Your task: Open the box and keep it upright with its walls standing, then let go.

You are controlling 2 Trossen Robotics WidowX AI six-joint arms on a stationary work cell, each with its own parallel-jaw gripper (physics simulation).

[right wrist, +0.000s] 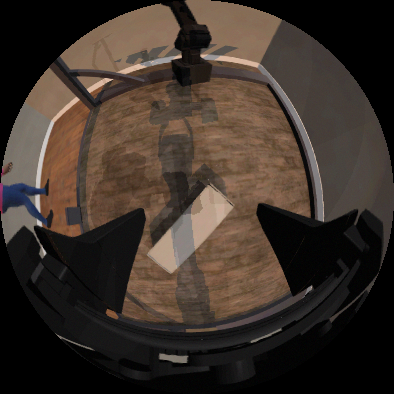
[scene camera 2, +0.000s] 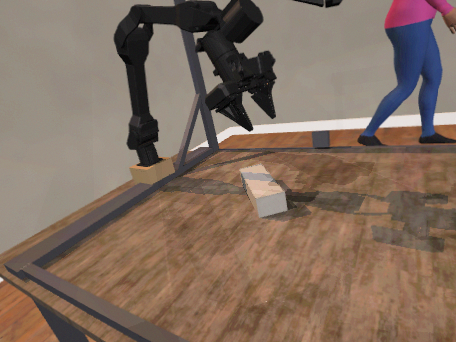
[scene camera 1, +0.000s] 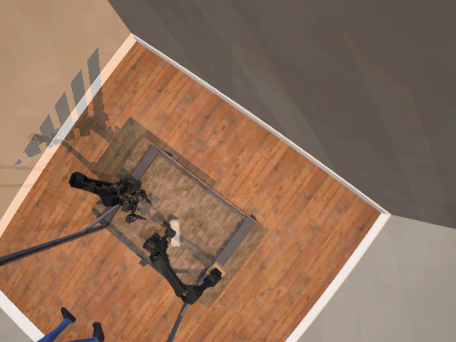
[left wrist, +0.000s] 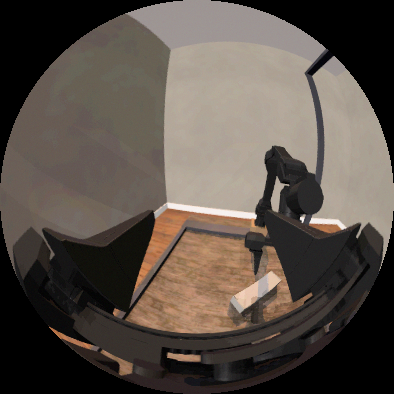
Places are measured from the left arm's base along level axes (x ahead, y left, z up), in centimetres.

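Pixels of known places: left gripper, fingertip midpoint: (scene camera 1: 148, 211) (left wrist: 211, 216); right gripper, fingertip midpoint: (right wrist: 202, 211) (scene camera 2: 263, 124) (scene camera 1: 163, 233) (left wrist: 271, 275); left arm's base, link origin: (right wrist: 190, 60) (scene camera 1: 128, 186); right arm's base, link origin: (scene camera 2: 150, 162) (scene camera 1: 216, 273) (left wrist: 259, 222).
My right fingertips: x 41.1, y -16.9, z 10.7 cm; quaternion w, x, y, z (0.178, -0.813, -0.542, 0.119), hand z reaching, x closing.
Observation:
Ahead of a thing's pixels: the offset from my right fingertips to its top centre. Level surfaces: height alone.
A long, narrow white box @[dx +3.8, dy -3.2, dz -13.9 cm] (scene camera 1: 176, 238) (scene camera 2: 263, 190) (left wrist: 256, 293) (right wrist: 192, 227) lies on the table with its top face closed; no raised flap or wall shows. A shadow band crosses its top. My right gripper (scene camera 2: 262, 123) (right wrist: 202, 211) is open and empty, pointing down above the table near the box's far end in scene camera 2, with a gap of air to the box. In the right wrist view the box lies between the fingers in the picture, below them. My left gripper (left wrist: 211, 216) (scene camera 1: 146, 210) is open and empty, raised to the upper left of the box in scene camera 1.
The wooden table @[dz -18.6 cm] (scene camera 2: 210, 280) is bordered by a dark metal frame (scene camera 2: 90, 215). A tan base block @[dx +42.2, dy -17.6, dz -11.5 cm] (scene camera 2: 152, 171) carries the right arm. An upright post (scene camera 2: 205, 110) stands behind that arm. A person in blue trousers (scene camera 2: 410, 70) stands beyond the table.

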